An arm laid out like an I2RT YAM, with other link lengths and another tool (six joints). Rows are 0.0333 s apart.
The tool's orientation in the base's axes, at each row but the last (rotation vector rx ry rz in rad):
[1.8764 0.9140 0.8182]
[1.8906 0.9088 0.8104]
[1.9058 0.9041 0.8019]
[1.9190 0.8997 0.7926]
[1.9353 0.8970 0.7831]
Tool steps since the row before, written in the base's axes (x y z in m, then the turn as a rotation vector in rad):
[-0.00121 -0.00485 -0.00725 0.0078 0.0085 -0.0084]
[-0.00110 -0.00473 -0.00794 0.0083 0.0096 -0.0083]
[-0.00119 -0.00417 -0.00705 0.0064 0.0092 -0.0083]
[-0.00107 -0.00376 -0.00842 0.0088 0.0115 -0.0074]
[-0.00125 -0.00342 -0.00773 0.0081 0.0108 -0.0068]
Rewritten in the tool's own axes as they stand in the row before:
[-0.00597 -0.00512 0.00396 0.0097 -0.0084 0.0062]
[-0.00593 -0.00567 0.00439 0.0109 -0.0086 0.0061]
[-0.00535 -0.00503 0.00381 0.0095 -0.0090 0.0048]
[-0.00519 -0.00630 0.00443 0.0129 -0.0084 0.0053]
[-0.00488 -0.00579 0.00396 0.0120 -0.0078 0.0048]

